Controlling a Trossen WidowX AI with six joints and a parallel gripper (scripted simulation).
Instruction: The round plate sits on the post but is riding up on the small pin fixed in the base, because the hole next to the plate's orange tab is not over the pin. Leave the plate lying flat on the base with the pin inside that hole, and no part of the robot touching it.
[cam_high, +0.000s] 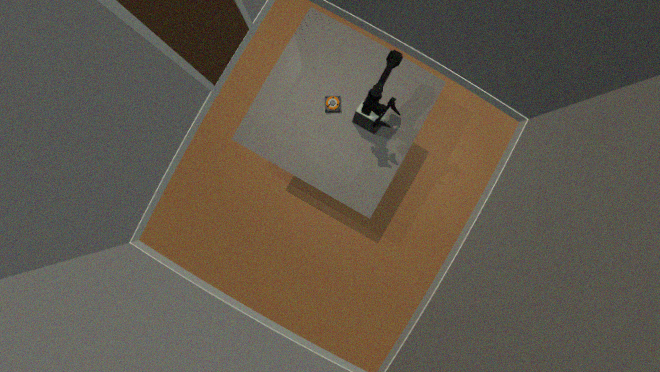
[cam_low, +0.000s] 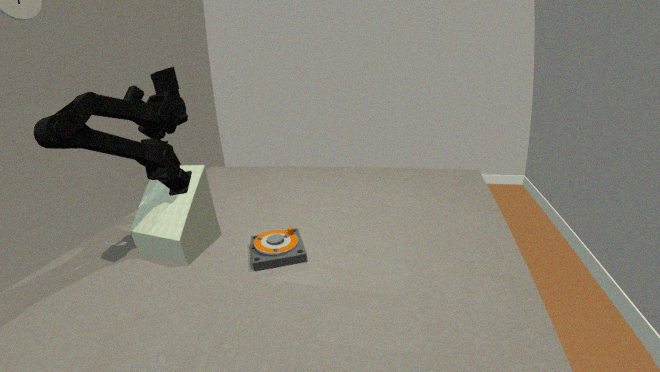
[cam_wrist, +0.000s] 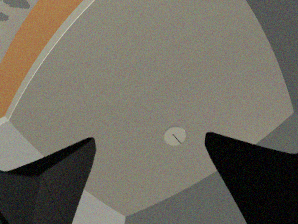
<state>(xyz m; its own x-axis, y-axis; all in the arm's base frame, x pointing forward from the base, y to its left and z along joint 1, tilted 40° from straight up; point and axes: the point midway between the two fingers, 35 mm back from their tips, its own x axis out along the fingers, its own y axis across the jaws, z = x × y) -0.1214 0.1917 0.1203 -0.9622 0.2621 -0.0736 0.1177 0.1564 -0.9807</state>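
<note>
Now: the grey base 44 cm ahead of my gripper tip, 35 cm below it and 12 cm to the right of it.
</note>
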